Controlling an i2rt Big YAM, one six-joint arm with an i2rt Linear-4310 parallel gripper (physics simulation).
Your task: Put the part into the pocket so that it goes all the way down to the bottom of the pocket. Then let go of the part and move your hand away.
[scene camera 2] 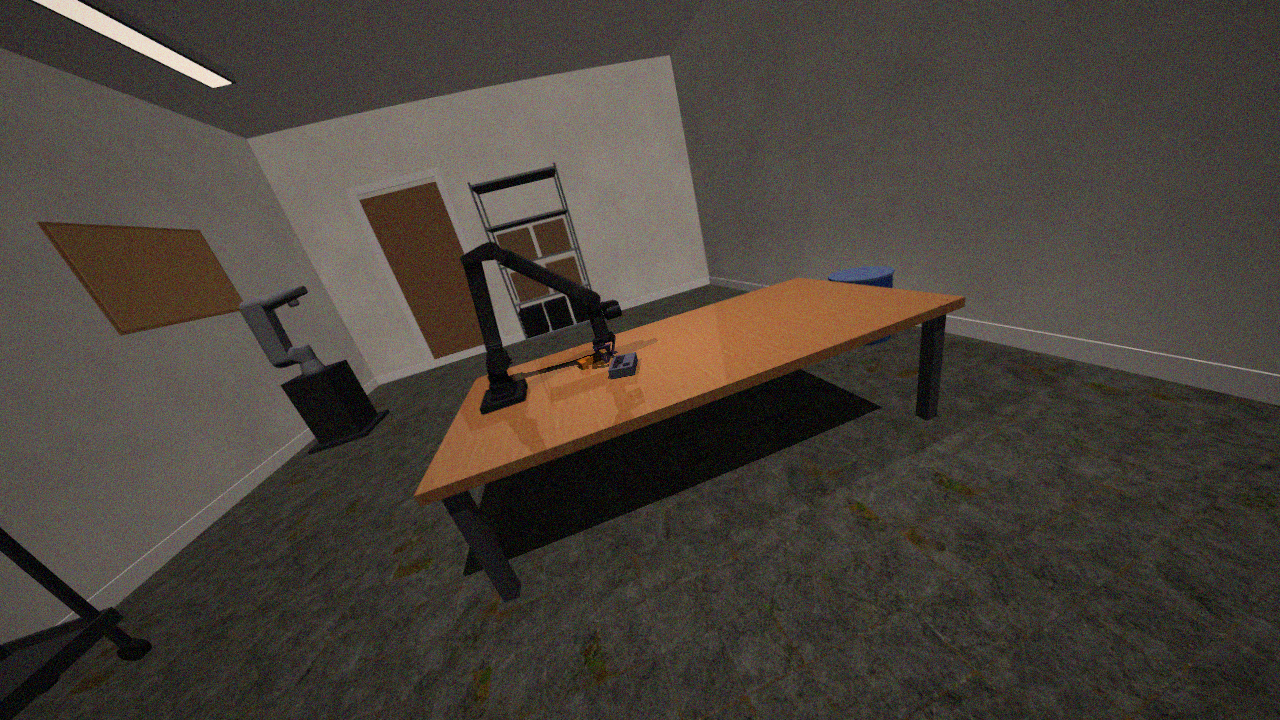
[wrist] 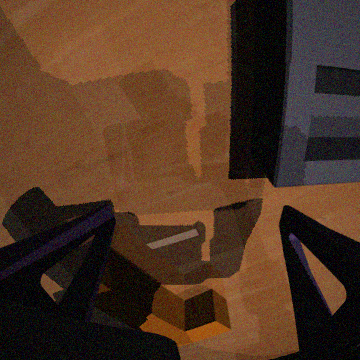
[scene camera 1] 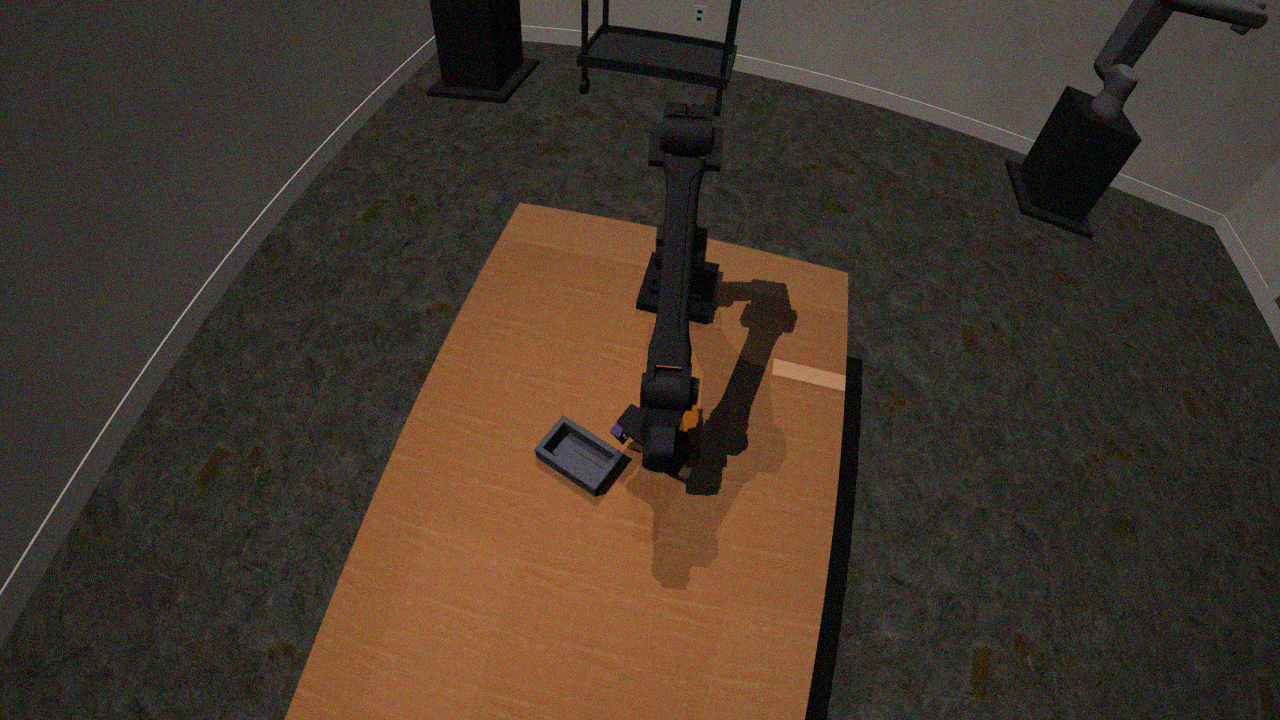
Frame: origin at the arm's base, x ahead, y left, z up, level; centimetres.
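Seen in the pictures: gripper, fingertip midpoint: (scene camera 2: pixel 610 359) (wrist: pixel 194 214); arm's base, link origin: (scene camera 2: pixel 504 392).
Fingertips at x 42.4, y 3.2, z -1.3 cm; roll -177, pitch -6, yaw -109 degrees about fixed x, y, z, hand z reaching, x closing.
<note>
Offsets run from my fingertips to a thing's top centre. Level surfaces: height alone.
The orange part @[dx -7.1, dy +5.5, dz +1.5 cm] (scene camera 1: pixel 690 419) (scene camera 2: pixel 586 363) (wrist: pixel 200 333) lies on the table beside the arm's hand. In the wrist view it shows low between the fingers, nearer the left one, partly in shadow and partly hidden by that finger. Its far end cannot be made out. The grey block with the pocket @[dx +3.4, dy -11.9, dz +2.1 cm] (scene camera 1: pixel 572 468) (scene camera 2: pixel 617 371) (wrist: pixel 320 40) lies a little apart from the part, at upper right in the wrist view and cut off by the frame's edge. My gripper (scene camera 2: pixel 605 351) (wrist: pixel 194 214) is open and empty, low over the table beside the block.
The wooden table @[dz -1.6 cm] (scene camera 1: pixel 501 555) (scene camera 2: pixel 760 331) carries the arm's base (scene camera 1: pixel 653 291) (scene camera 2: pixel 503 394) near one end. The arm's shadow falls across the part and the wood around it. A cart (scene camera 1: pixel 657 67), a second arm on a pedestal (scene camera 1: pixel 1078 156) (scene camera 2: pixel 331 402) and a shelf rack (scene camera 2: pixel 514 179) stand away from the table.
</note>
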